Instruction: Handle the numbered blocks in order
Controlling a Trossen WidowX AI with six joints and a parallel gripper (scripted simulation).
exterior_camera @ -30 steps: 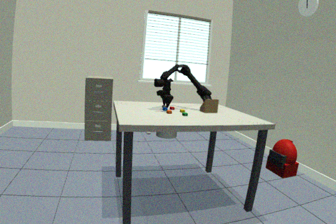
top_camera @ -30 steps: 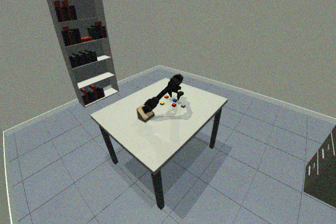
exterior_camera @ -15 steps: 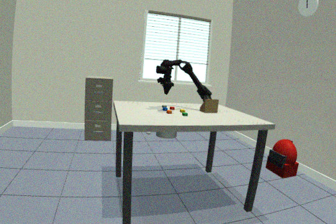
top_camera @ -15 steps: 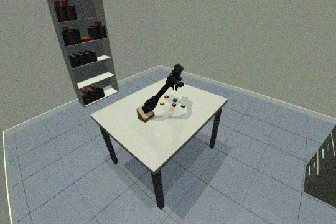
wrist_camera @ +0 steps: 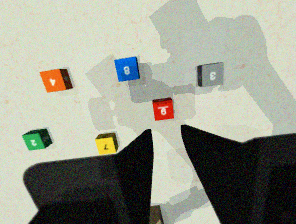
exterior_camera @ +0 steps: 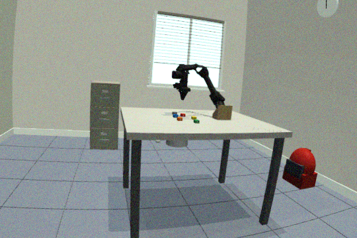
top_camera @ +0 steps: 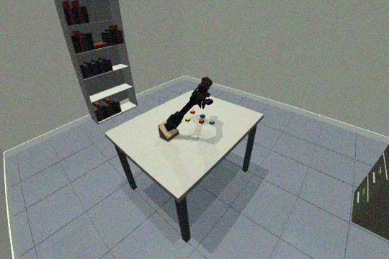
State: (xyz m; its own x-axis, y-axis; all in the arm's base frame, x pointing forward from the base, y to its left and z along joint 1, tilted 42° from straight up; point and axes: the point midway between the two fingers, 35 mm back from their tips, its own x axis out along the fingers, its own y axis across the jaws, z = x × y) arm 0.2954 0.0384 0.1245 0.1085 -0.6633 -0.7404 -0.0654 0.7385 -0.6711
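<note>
Right now the red block is 12 cm below my gripper tip, 2 cm behind it and 1 cm to the right of it. The rest, counted from my gripper tip: yellow block: 12 cm below, 10 cm to the left, 8 cm behind; then grey block: 12 cm below, 8 cm to the right, 4 cm ahead; then blue block: 12 cm below, 5 cm ahead, 4 cm to the left.
</note>
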